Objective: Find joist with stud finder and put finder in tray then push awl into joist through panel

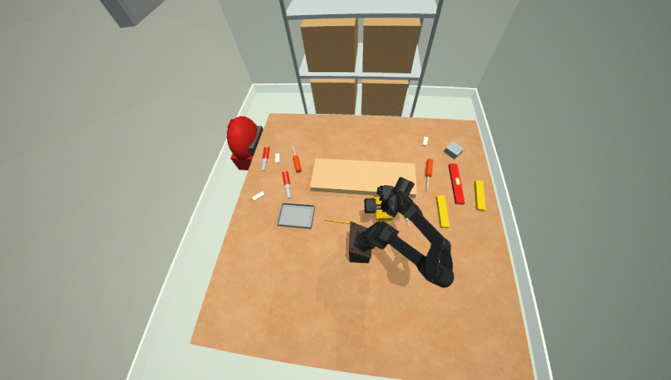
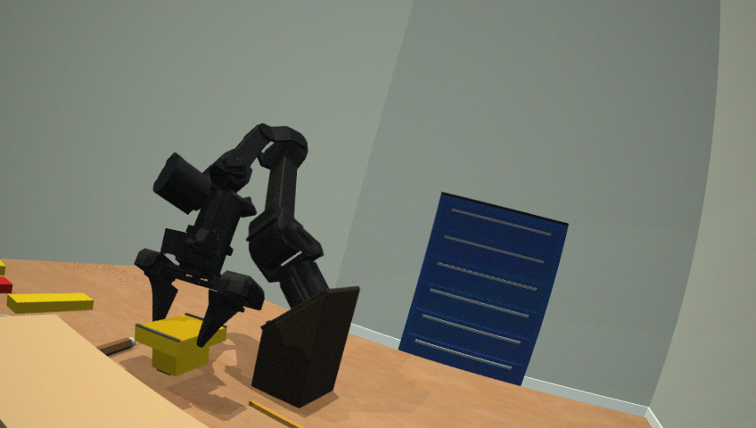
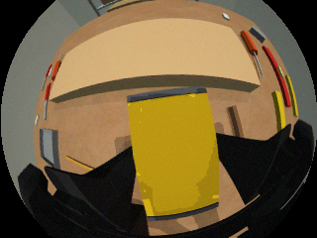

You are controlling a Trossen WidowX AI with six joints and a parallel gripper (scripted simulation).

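Right now my gripper tip is 3 cm above the yellow stud finder. The rest, counted from my gripper tip: red level 35 cm to the right, 24 cm ahead, 6 cm below; then awl 12 cm to the right, 6 cm below; then grey tray 39 cm to the left, 11 cm behind, 6 cm below.
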